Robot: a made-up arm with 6 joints.
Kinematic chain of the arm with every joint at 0, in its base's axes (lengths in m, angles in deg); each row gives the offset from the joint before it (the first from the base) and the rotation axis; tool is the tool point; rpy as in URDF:
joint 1: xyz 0 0 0.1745 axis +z
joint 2: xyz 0 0 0 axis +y
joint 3: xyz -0.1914 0 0.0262 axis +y
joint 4: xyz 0.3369 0 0.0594 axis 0.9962 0 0.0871
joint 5: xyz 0 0 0 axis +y
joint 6: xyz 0.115 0 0.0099 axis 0.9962 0 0.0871
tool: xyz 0 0 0 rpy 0 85 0
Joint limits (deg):
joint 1: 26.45..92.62
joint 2: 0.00..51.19
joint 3: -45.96..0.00
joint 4: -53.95..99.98
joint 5: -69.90..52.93
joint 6: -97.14..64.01
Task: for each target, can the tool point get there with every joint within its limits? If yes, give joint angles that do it. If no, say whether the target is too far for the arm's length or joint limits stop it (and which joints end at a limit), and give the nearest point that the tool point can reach.
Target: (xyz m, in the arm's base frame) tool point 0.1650 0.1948 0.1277
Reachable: yes | joints 38.04 35.95 -9.36 43.63 40.39 -46.92
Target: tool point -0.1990 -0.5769 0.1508
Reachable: no: joint limits stop it (at a limit: joint 1, joint 2, joint 3, joint 5) | nearest point 0.0472 -0.0925 0.5347 | short by 0.665 m
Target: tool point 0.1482 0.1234 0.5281
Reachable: yes | joints 33.35 19.51 -40.37 -23.34 -28.31 -47.71
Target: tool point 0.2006 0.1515 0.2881
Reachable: yes | joints 34.58 5.65 -12.24 12.14 26.66 -58.06
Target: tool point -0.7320 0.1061 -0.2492
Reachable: no: too far | nearest point -0.0949 0.1790 0.0428 | short by 0.705 m
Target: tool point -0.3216 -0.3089 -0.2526
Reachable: no: joint limits stop it (at a limit: joint 1, joint 2, joint 3, joint 5) | nearest point -0.0529 0.1461 0.0094 | short by 0.590 m
